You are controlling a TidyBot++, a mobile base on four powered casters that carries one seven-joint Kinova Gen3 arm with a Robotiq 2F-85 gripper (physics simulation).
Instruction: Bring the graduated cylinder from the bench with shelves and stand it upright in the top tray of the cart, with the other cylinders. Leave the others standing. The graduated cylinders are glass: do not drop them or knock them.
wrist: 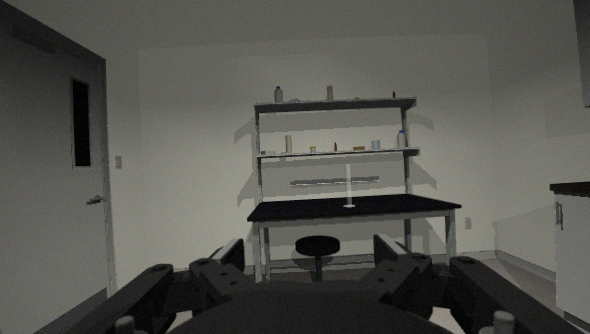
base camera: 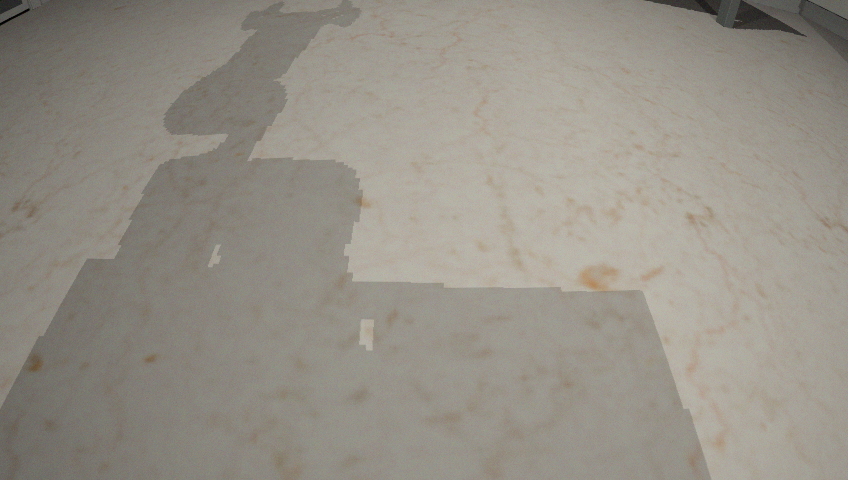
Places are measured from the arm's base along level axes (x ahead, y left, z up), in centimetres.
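Pixels of known places: gripper, fingertip midpoint: (wrist: 308, 251).
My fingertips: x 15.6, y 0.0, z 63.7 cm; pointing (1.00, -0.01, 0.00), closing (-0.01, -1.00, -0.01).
Note:
Behind a point stands the place of what it marks.
The graduated cylinder (wrist: 349, 185) {x 183.1, y -33.1, z 53.2 cm} stands upright on the black top of the bench with shelves (wrist: 300, 211), a little right of its middle, across the room in the wrist view. It looks pale and narrow, with a white foot. My gripper (wrist: 308, 251) {x 15.6, y 0.0, z 63.7 cm} is open and empty, and is far from the bench, low in the wrist view. The cart and the other cylinders do not show in these views.
A black round stool (wrist: 317, 245) stands in front of the bench. Bottles and small containers stand on its two shelves. A door (wrist: 45, 175) {x 134.2, y 166.0, z 72.5 cm} is at the left, a cabinet (wrist: 575, 250) {x 131.2, y -150.3, z 14.2 cm} at the right. In the base camera view, a grey leg (base camera: 727, 13) {x 171.6, y -102.8, z -34.5 cm} stands at the top right.

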